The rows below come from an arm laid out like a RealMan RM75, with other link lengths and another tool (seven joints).
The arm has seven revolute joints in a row. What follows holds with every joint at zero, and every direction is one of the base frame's. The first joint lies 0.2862 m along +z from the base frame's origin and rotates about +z. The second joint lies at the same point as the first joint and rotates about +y. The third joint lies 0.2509 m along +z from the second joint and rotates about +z. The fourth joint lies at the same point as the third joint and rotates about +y. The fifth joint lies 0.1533 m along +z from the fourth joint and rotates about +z. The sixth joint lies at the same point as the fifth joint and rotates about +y. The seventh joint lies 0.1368 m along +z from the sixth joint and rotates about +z. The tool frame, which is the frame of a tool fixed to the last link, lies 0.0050 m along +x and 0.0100 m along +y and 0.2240 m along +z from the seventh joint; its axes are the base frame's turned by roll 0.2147, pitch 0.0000 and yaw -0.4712 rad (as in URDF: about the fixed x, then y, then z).
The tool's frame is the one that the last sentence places.
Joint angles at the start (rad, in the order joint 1, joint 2, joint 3, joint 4, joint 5, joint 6, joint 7):
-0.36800 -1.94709 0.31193 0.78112 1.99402 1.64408 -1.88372
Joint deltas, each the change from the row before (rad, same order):
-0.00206 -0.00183 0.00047 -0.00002 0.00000 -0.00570 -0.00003
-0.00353 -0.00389 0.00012 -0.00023 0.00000 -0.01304 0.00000
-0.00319 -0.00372 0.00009 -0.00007 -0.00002 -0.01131 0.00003
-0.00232 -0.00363 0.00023 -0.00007 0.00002 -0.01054 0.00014
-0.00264 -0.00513 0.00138 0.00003 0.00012 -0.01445 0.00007
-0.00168 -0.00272 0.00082 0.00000 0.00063 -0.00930 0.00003
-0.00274 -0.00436 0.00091 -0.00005 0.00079 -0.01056 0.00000
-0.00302 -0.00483 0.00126 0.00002 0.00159 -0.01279 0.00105
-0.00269 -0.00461 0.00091 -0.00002 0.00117 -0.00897 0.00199
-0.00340 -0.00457 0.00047 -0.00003 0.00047 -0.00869 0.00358
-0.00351 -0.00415 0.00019 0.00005 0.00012 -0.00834 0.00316
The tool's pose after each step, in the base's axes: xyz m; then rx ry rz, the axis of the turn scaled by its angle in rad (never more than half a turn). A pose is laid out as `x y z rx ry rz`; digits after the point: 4 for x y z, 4 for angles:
-0.2255 0.4204 0.0179 -1.7074 -1.8456 -0.8530
-0.2265 0.4236 0.0179 -1.6979 -1.8440 -0.8543
-0.2272 0.4263 0.0177 -1.6899 -1.8427 -0.8555
-0.2282 0.4287 0.0175 -1.6820 -1.8420 -0.8564
-0.2296 0.4316 0.0168 -1.6716 -1.8418 -0.8562
-0.2308 0.4334 0.0165 -1.6648 -1.8414 -0.8551
-0.2316 0.4355 0.0156 -1.6582 -1.8416 -0.8549
-0.2328 0.4379 0.0145 -1.6507 -1.8407 -0.8529
-0.2331 0.4395 0.0132 -1.6470 -1.8394 -0.8521
-0.2329 0.4414 0.0122 -1.6448 -1.8357 -0.8524
-0.2326 0.4434 0.0115 -1.6424 -1.8318 -0.8533

